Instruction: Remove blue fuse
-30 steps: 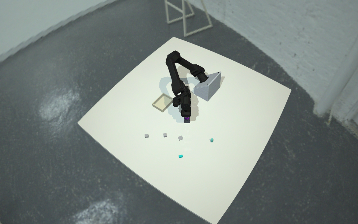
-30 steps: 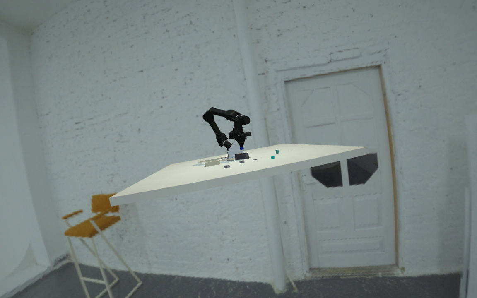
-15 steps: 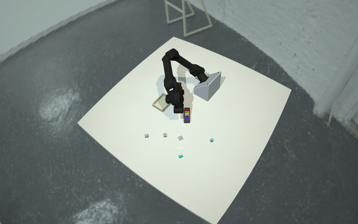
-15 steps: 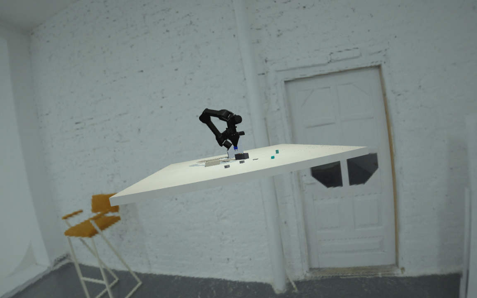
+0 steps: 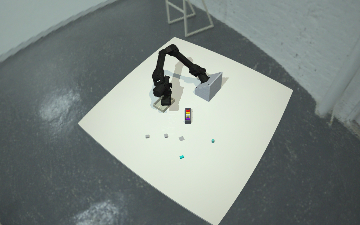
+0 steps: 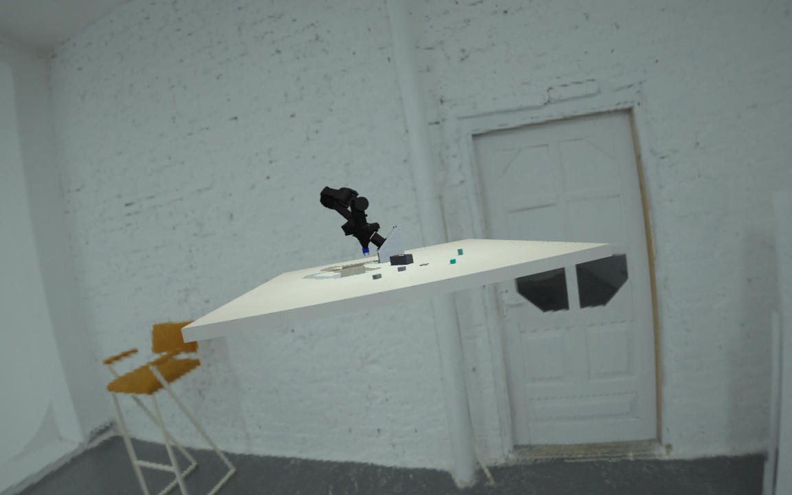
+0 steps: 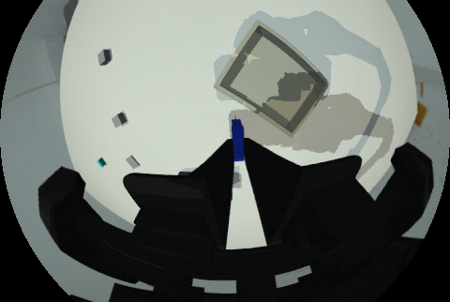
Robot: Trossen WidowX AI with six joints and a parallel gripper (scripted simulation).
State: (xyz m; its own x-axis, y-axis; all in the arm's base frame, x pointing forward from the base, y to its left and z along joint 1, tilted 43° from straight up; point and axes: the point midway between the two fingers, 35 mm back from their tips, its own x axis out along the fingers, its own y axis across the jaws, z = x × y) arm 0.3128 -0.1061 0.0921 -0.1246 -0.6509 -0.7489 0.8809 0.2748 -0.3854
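Now: the blue fuse 10 mm below my gripper tip. Also, from my gripper tip: tray (90 mm below, 70 mm to the right, 30 mm behind).
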